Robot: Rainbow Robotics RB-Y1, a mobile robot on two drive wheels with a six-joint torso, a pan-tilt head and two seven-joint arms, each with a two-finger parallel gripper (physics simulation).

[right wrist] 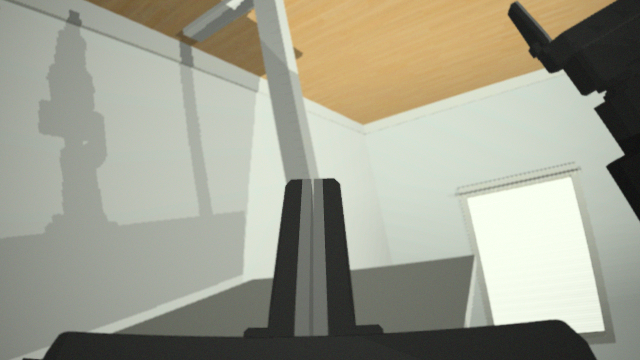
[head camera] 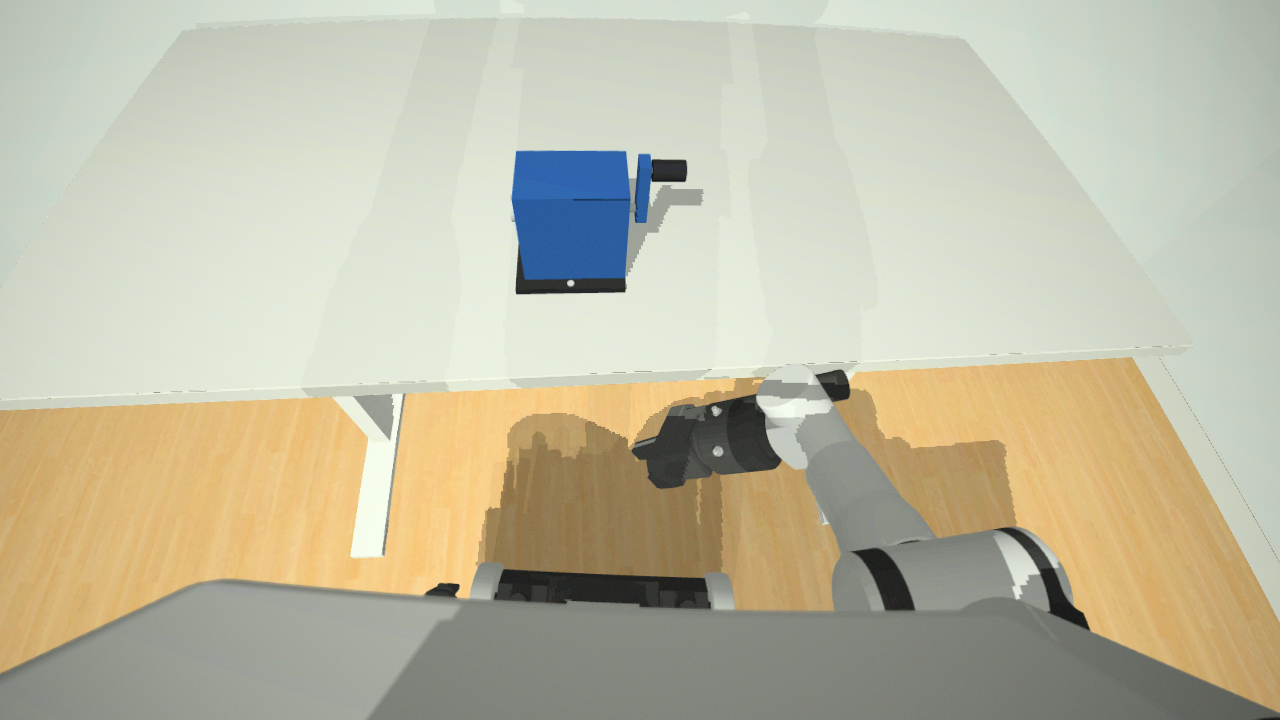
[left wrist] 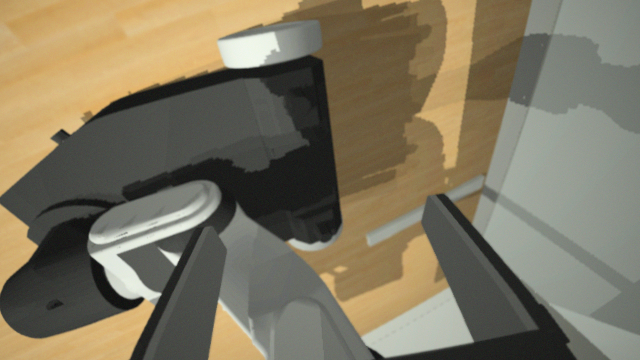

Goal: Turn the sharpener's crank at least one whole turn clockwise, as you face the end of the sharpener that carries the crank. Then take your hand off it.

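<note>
The sharpener is a blue box on a black base, standing upright on the white table. Its blue crank arm is on the right side, with the black handle at the arm's far, upper end, pointing right. My right gripper is shut and empty. It is over the floor, in front of the table's near edge, well apart from the crank. My left gripper is open and empty, beside my base; the head view does not show its fingers. The sharpener does not show in either wrist view.
The white table has its near edge between my right gripper and the sharpener. A white table leg stands below at the left. Another leg shows in the right wrist view. My dark wheeled base is beside my left gripper.
</note>
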